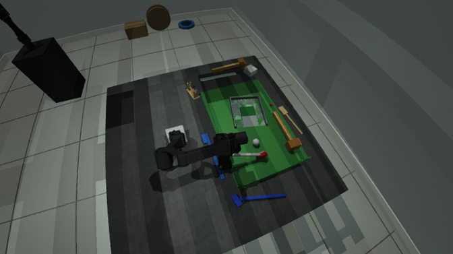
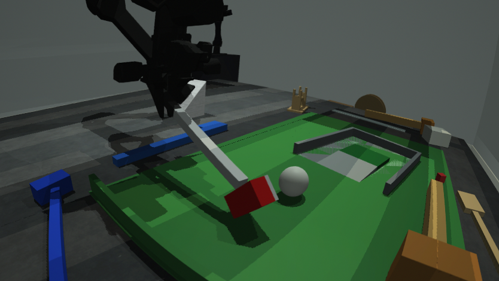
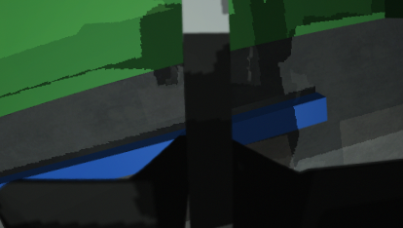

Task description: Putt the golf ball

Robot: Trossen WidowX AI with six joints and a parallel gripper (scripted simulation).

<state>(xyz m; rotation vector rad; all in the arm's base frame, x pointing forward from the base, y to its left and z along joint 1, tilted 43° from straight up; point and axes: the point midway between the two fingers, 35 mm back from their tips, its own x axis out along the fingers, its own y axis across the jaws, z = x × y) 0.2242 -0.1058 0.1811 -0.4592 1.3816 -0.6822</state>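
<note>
My gripper tip is 120 mm short of the red putter and 20 mm to the left of it. Round my gripper tip: white golf ball (230 mm ahead, 60 mm to the left, 50 mm below); then green mat (250 mm ahead, 210 mm to the left, 70 mm below); then red cube (460 mm ahead, 310 mm to the left, 60 mm below).
</note>
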